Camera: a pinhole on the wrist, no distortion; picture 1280 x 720 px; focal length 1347.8 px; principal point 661.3 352.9 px. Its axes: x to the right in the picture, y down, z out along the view. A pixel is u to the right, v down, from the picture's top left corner.
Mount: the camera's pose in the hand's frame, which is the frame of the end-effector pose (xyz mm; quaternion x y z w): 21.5 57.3 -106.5 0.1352 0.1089 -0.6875 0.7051
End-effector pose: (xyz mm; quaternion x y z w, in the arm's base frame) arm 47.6 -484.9 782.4 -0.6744 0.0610 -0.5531 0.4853
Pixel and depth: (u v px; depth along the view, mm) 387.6 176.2 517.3
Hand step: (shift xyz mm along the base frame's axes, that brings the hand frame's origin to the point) 297.3 294.3 4.1
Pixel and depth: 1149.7 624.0 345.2
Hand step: 95.1 145.0 199.7
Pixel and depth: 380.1 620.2 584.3
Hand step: 425.8 229.0 137.2
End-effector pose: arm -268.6 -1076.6 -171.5 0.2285 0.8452 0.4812 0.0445
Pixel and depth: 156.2 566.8 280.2
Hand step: 30.6 203.6 -44.6
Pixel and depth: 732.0 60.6 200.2
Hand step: 40.1 39.2 -62.6
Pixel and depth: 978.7 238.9 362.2
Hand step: 25.9 90.2 -233.5
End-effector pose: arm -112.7 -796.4 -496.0 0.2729 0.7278 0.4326 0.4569
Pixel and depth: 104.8 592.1 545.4
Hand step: 397.9 299.7 -66.6
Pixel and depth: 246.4 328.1 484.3
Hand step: 362.8 161.1 -51.3
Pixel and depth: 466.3 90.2 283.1
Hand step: 173.3 29.4 -18.1
